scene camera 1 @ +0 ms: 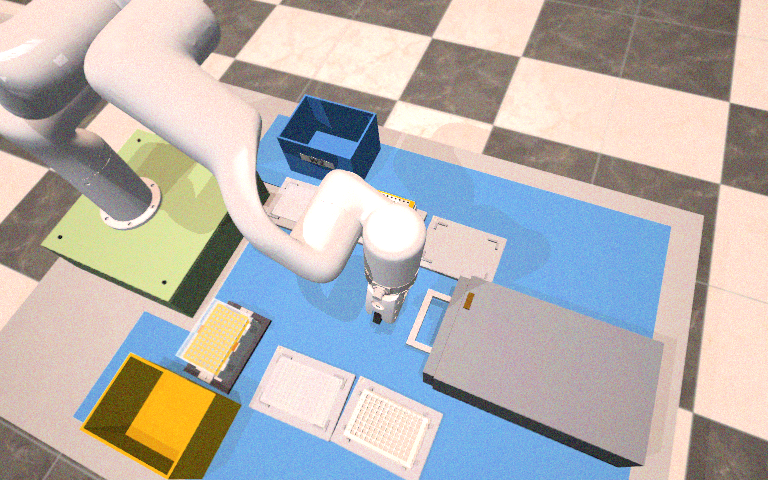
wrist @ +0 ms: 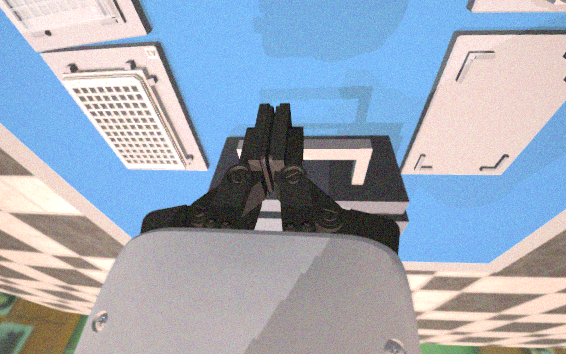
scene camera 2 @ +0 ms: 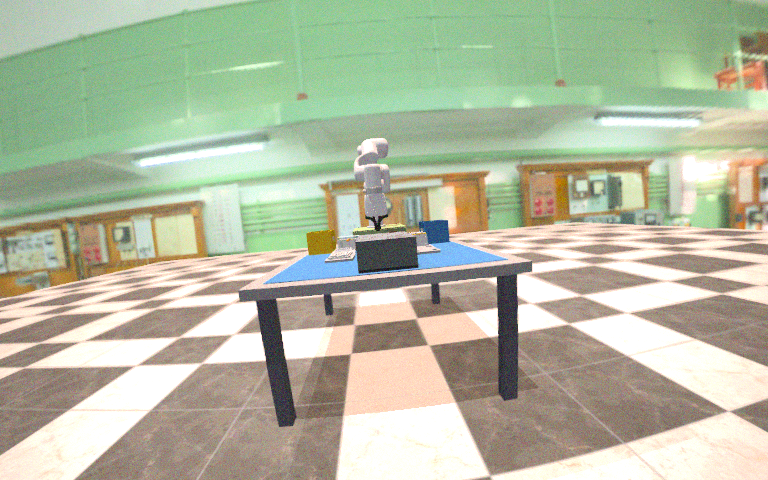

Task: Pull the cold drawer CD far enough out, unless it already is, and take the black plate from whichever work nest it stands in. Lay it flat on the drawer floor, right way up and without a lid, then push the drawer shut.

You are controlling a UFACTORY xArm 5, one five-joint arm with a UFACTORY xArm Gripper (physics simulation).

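Seen in the pictures: gripper, between the fingertips: (wrist: pixel 278 122) (scene camera 2: pixel 377 230); arm's base, origin of its link: (scene camera 1: pixel 132 204).
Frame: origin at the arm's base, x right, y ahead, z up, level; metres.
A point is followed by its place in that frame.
Observation:
The cold drawer's grey housing (scene camera 1: pixel 555 362) {x 0.115, y 0.867, z -0.001 m} (scene camera 2: pixel 387 254) {x 0.137, y 1.017, z -0.050 m} stands at the right in scene camera 1. Its drawer front (scene camera 1: pixel 444 342) {x 0.125, y 0.688, z -0.009 m} (wrist: pixel 390 185) {x 0.010, y 0.688, z -0.028 m} sits against the housing, so the drawer looks shut. The pale handle (scene camera 1: pixel 421 318) {x 0.087, y 0.639, z -0.028 m} (wrist: pixel 340 153) {x 0.053, y 0.640, z -0.027 m} sticks out from the front. My gripper (scene camera 1: pixel 377 318) (scene camera 2: pixel 377 225) {x 0.088, y 0.579, z 0.004 m} (wrist: pixel 278 122) {x 0.088, y 0.579, z 0.004 m} is shut and empty, with its fingers pointing down. It hangs above the mat, a little to the handle's left in scene camera 1 and apart from it. The black plate does not show in any view. The drawer's inside is hidden.
A white plate (scene camera 1: pixel 386 427) {x 0.274, y 0.621, z -0.078 m} (wrist: pixel 127 120) {x 0.270, y 0.609, z -0.080 m} and a pale plate (scene camera 1: pixel 300 393) {x 0.259, y 0.455, z -0.083 m} stand in nests near the front. A bare nest (scene camera 1: pixel 464 247) {x -0.103, y 0.685, z -0.091 m} (wrist: pixel 510 110) {x -0.112, y 0.667, z -0.091 m} lies behind. A yellow plate (scene camera 1: pixel 400 199) {x -0.148, y 0.540, z -0.026 m} is mostly hidden by the arm. A yellow bin (scene camera 1: pixel 169 404) {x 0.340, y 0.216, z -0.099 m} and blue bin (scene camera 1: pixel 328 135) {x -0.338, y 0.303, z -0.099 m} stand at left.

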